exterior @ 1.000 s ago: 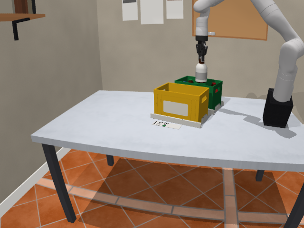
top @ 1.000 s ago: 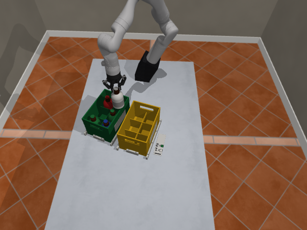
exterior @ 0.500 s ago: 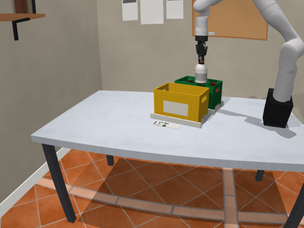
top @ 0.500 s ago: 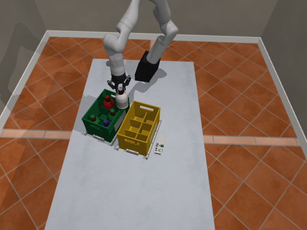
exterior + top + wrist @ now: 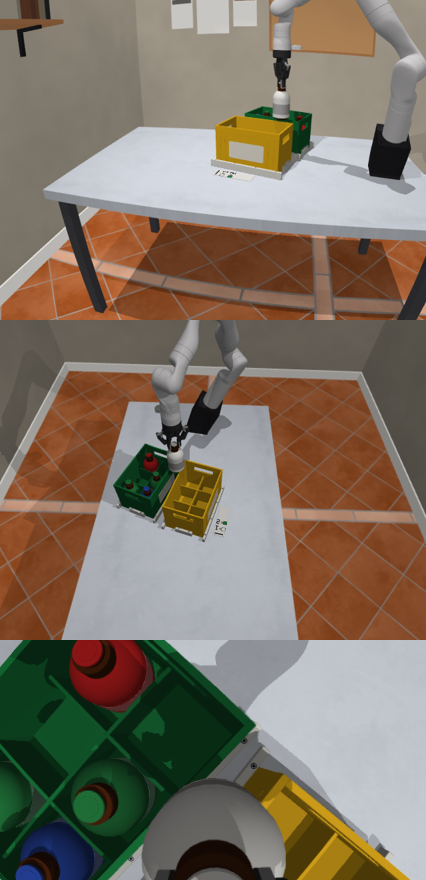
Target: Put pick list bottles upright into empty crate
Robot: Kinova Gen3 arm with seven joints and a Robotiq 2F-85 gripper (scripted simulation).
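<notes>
Now: hand 7 cm above the white-label bottle. The rest, counted from my hand: green crate: 25 cm below, 13 cm to the right, 2 cm ahead; blue-label bottle: 25 cm below, 12 cm to the right, 12 cm ahead; yellow crate: 25 cm below, 9 cm to the left, 9 cm ahead.
</notes>
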